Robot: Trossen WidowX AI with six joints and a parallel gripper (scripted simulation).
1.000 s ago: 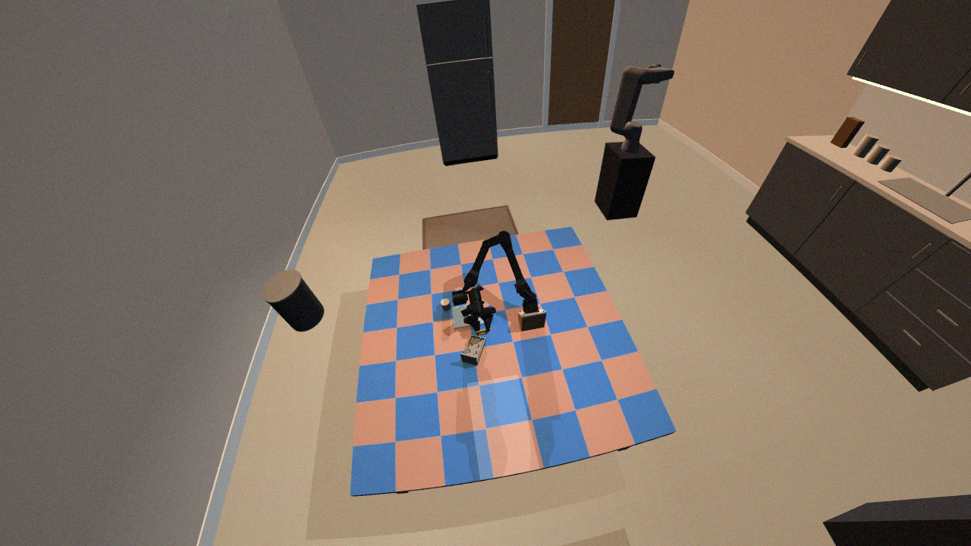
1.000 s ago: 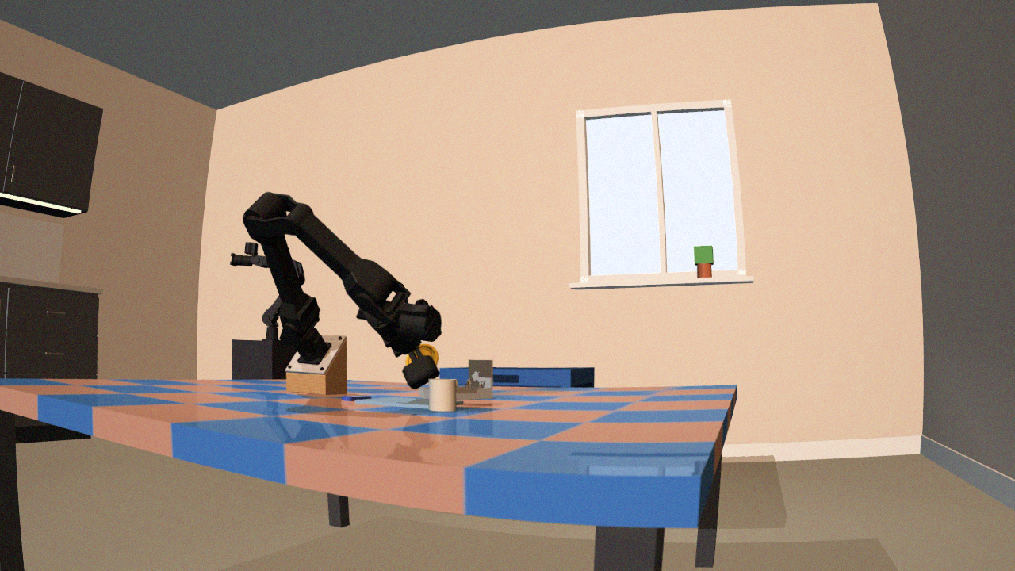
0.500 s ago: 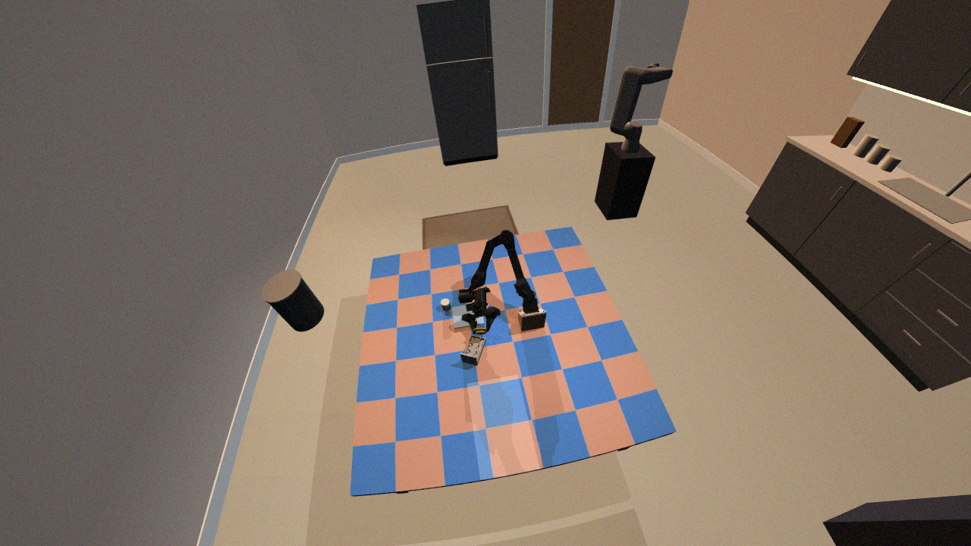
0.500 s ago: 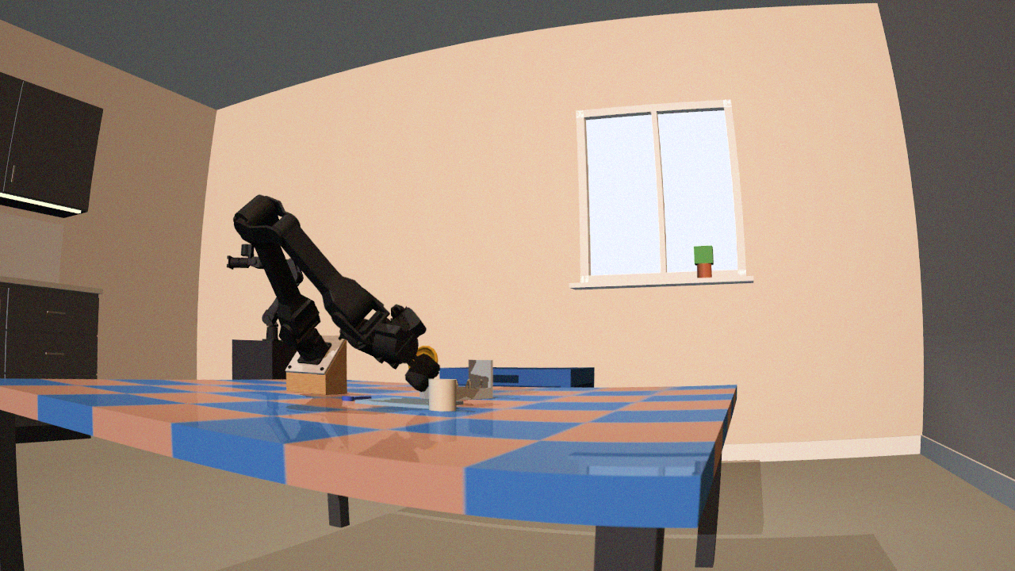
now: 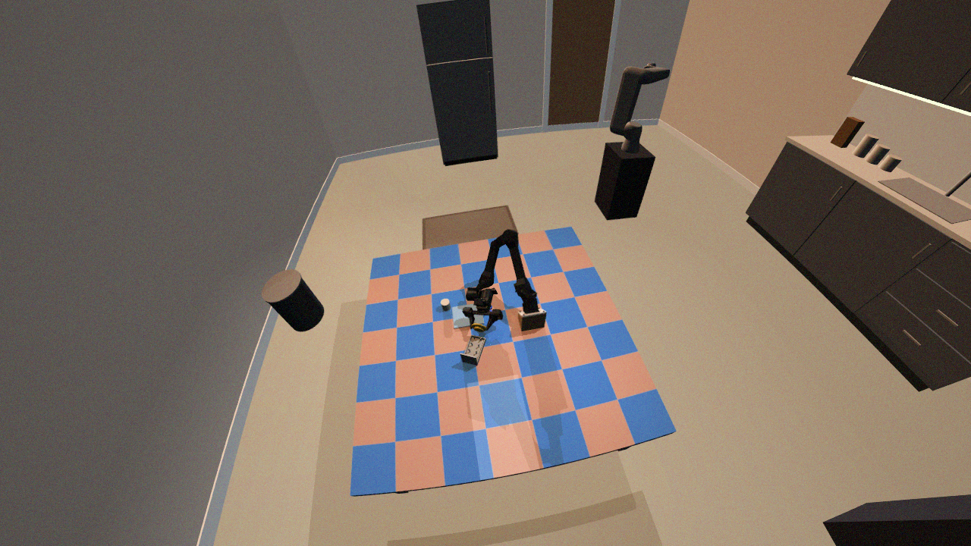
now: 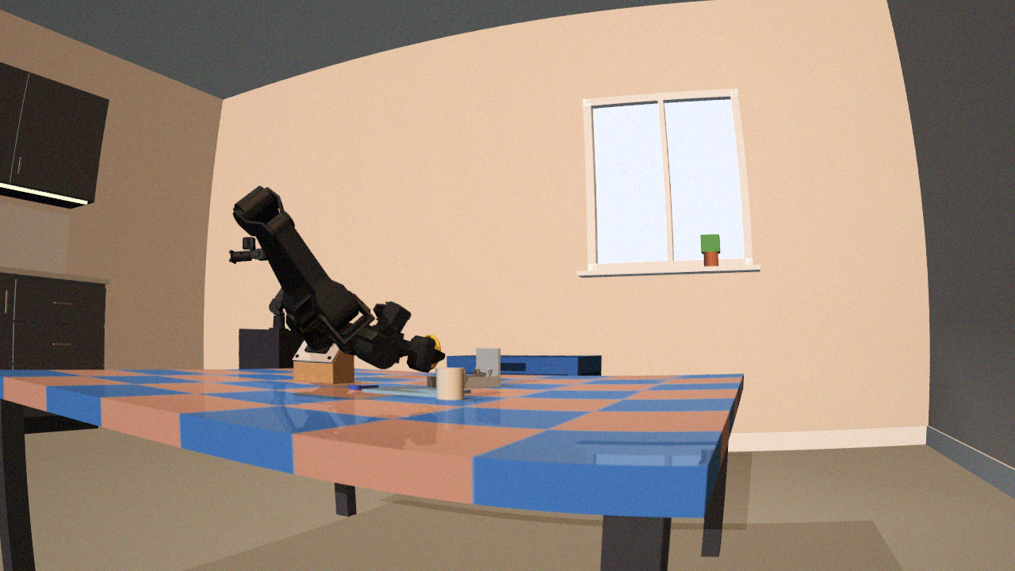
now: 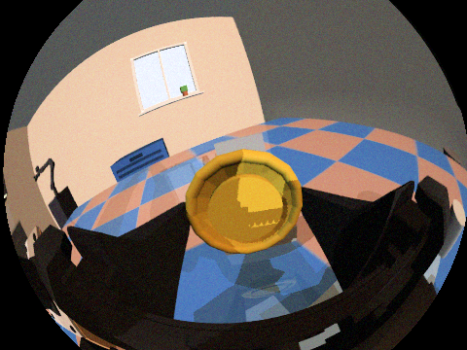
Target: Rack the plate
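Right now the grey dish rack is 7 cm to the left of my gripper tip, 5 cm below it and 3 cm ahead of it. Round my gripper tip: blue spoon 14 cm to the right, 7 cm below, 7 cm behind; pale blue mat 13 cm to the right, 7 cm below, 5 cm ahead; yellow plate 1 cm to the right.
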